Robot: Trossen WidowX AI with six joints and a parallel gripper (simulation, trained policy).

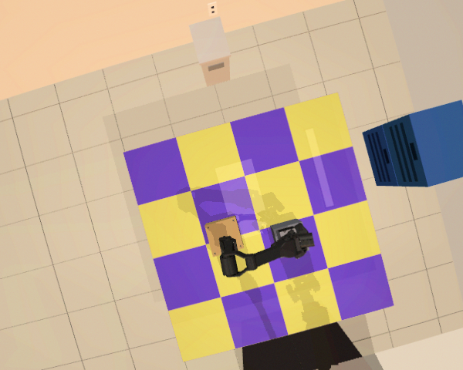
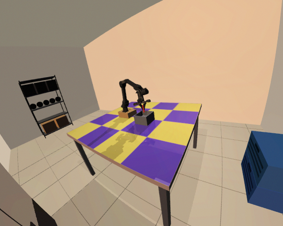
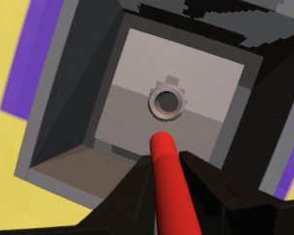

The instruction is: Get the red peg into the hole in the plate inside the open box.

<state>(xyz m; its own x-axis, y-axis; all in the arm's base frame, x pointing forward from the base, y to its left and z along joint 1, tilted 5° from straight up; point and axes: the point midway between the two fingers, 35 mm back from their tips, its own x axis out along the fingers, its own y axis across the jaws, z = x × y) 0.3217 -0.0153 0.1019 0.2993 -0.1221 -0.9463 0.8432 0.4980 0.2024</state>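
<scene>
The red peg lies 10 mm behind my gripper tip and 20 mm above it. Also, from my gripper tip: grey box 10 mm ahead, 20 mm to the right, 100 mm below.
</scene>
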